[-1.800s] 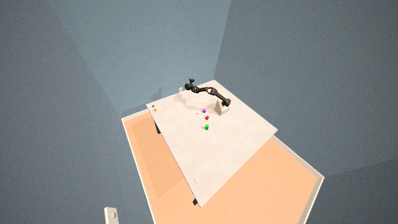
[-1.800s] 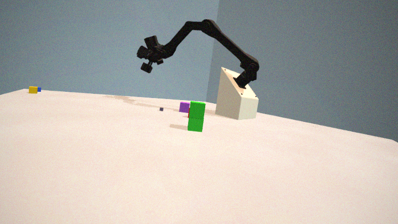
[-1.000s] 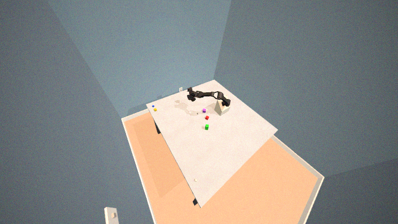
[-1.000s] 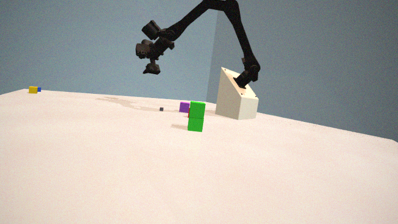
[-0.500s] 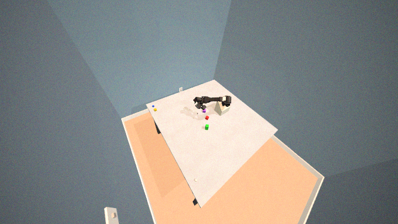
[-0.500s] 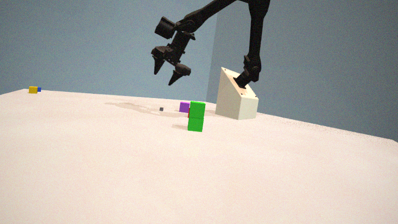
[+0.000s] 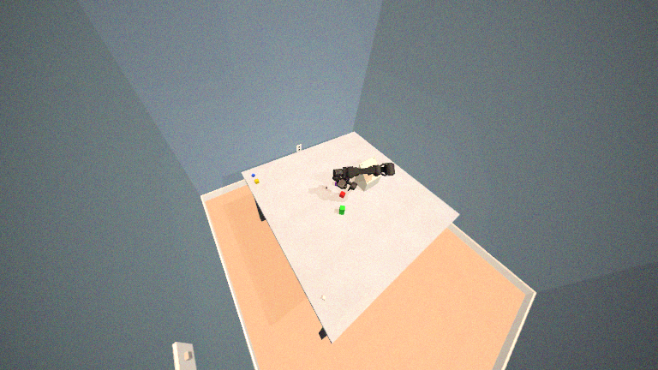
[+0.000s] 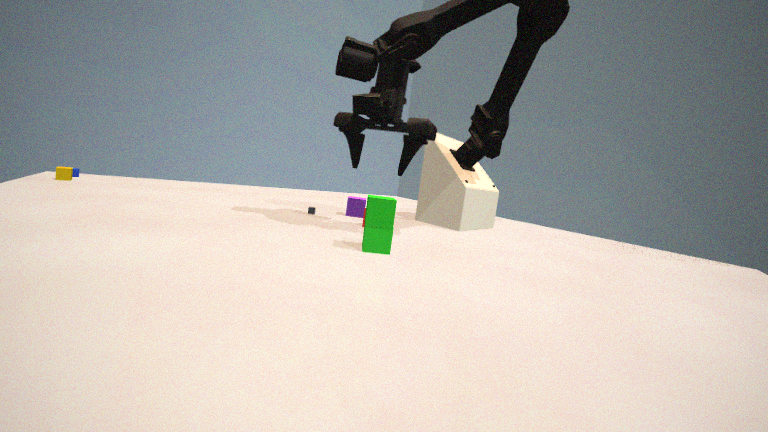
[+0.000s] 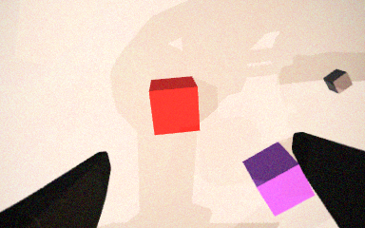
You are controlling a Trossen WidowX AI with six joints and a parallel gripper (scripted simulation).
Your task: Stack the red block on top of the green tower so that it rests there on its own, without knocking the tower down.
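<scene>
Now: the red block 1 cm behind my gripper tip, 1 cm to the left of it and 9 cm below it. From my gripper tip the other things lie so: small dark cube 5 cm ahead, 13 cm to the right, 10 cm below; purple block 5 cm behind, 11 cm to the right, 8 cm below; yellow block 50 cm ahead, 49 cm to the right, 9 cm below.
</scene>
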